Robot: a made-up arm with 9 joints. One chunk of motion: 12 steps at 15 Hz.
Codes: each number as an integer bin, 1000 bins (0 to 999) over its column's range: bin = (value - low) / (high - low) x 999, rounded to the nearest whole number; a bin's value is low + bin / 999 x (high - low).
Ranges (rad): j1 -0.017..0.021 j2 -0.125..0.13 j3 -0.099..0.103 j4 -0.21..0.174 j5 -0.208..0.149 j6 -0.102..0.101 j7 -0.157..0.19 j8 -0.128..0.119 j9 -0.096..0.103
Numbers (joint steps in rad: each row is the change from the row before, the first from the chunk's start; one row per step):
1: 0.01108 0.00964 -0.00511 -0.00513 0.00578 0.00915 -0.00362 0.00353 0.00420
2: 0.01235 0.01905 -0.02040 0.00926 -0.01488 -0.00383 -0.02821 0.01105 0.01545
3: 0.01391 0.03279 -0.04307 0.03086 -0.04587 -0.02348 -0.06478 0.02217 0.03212
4: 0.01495 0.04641 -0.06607 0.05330 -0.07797 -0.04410 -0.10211 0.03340 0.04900
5: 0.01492 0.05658 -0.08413 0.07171 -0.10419 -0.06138 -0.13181 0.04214 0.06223
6: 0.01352 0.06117 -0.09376 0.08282 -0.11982 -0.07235 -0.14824 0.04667 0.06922
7: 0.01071 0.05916 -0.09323 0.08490 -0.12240 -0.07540 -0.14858 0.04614 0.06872
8: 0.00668 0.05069 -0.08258 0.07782 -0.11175 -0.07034 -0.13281 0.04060 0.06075
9: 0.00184 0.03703 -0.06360 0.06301 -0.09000 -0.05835 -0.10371 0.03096 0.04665
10: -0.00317 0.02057 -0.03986 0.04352 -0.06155 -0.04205 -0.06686 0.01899 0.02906
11: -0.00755 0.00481 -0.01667 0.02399 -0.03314 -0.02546 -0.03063 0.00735 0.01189
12: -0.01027 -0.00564 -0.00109 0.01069 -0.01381 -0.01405 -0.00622 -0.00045 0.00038
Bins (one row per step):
1: 738 527 464 533 598 547 442 532 503
2: 772 564 389 570 540 483 371 562 559
3: 813 618 277 627 454 386 265 607 643
4: 840 672 163 685 364 285 158 653 728
5: 839 711 74 733 290 200 73 688 794
6: 802 729 26 762 247 146 25 706 829
7: 728 721 29 767 240 131 24 704 827
8: 623 688 81 749 269 156 70 682 787
9: 495 635 175 710 330 215 153 643 716
10: 364 570 292 660 410 295 260 595 628
11: 248 509 407 609 489 377 364 547 542
12: 177 468 484 574 543 433 434 516 484

